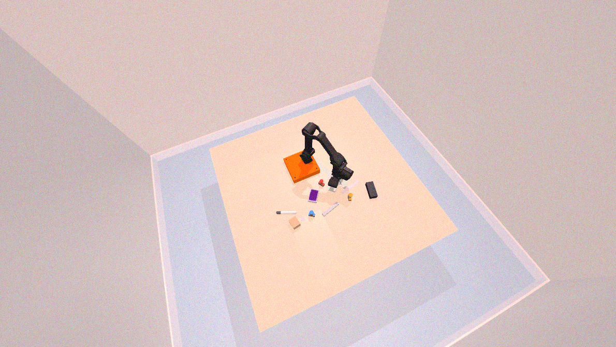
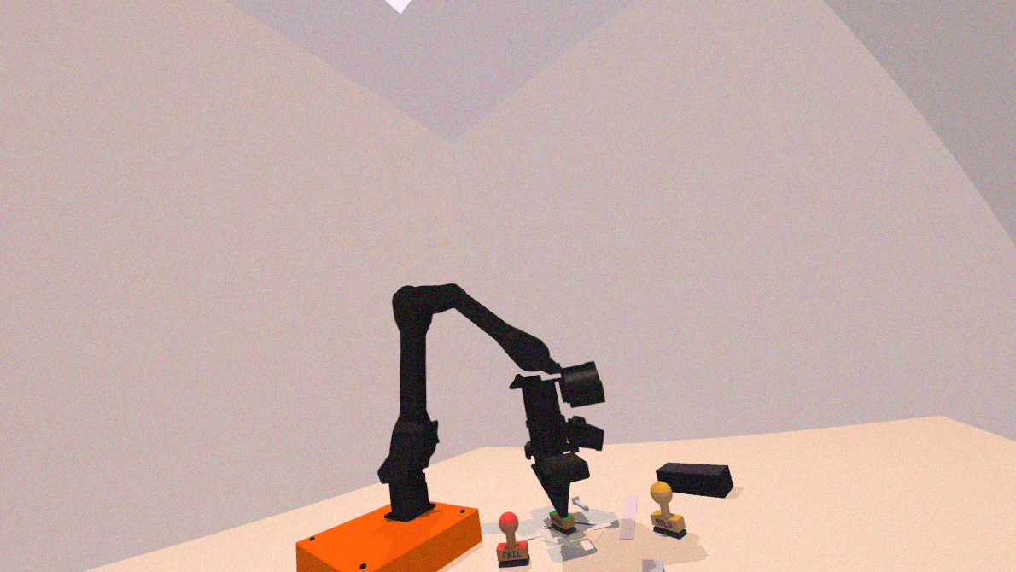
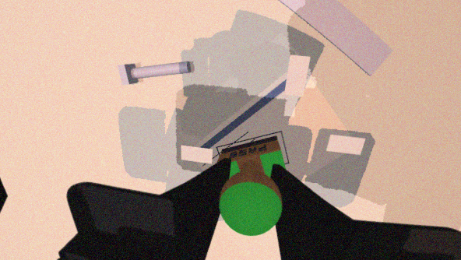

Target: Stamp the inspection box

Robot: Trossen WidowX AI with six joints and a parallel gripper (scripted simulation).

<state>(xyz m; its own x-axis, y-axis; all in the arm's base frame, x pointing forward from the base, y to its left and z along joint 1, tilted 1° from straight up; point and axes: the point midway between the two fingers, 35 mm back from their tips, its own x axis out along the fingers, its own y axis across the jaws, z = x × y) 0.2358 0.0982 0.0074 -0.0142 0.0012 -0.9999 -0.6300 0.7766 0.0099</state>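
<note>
My gripper tip is right at the green-knobbed stamp. Round my gripper tip: red-topped stamp: 30 mm behind, 100 mm to the right; then bolt: 10 mm behind, 90 mm to the left, 20 mm below; then card: 10 mm ahead, 10 mm to the right, 30 mm below.
</note>
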